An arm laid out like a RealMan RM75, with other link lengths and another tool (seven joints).
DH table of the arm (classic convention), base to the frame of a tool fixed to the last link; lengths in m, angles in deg. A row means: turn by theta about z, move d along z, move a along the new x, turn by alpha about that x. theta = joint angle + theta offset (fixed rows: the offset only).
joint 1: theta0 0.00  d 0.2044  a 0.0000  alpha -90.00
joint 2: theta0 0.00  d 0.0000  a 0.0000  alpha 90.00
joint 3: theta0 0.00  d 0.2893  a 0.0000  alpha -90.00
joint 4: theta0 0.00  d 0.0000  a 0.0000  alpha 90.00
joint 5: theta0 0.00  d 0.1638  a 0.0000  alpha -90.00
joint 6: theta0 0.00  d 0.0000  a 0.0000  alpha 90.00
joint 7: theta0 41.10  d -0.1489  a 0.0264  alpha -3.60
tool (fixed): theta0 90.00  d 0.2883  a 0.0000  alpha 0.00
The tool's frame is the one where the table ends.
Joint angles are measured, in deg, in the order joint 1, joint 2, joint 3, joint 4, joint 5, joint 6, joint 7. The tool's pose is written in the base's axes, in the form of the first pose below.
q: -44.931, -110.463, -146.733, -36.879, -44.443, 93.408, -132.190
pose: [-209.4, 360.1, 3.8, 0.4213, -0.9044, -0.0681, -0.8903, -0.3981, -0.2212]
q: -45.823, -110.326, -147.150, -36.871, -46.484, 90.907, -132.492
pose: [-202.1, 371.4, 7.8, 0.4192, -0.9008, -0.1135, -0.8871, -0.3798, -0.2622]
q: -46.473, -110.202, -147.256, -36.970, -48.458, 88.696, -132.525
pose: [-196.0, 380.6, 11.8, 0.4149, -0.8968, -0.1539, -0.8852, -0.3587, -0.2962]
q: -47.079, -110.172, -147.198, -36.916, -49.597, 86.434, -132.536
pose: [-191.8, 388.5, 13.7, 0.4135, -0.8905, -0.1898, -0.8847, -0.3437, -0.3148]
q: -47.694, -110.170, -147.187, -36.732, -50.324, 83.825, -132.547
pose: [-188.6, 396.5, 15.1, 0.4156, -0.8803, -0.2287, -0.8843, -0.3323, -0.3279]
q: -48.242, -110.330, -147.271, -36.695, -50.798, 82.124, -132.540
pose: [-185.1, 402.0, 15.4, 0.4153, -0.8739, -0.2528, -0.8841, -0.3223, -0.3385]
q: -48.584, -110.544, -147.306, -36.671, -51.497, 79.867, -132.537
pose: [-182.9, 407.9, 15.9, 0.4206, -0.8617, -0.2839, -0.8815, -0.3142, -0.3524]
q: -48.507, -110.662, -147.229, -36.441, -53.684, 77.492, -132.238
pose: [-181.3, 413.3, 18.5, 0.4327, -0.8451, -0.3141, -0.8713, -0.3025, -0.3863]
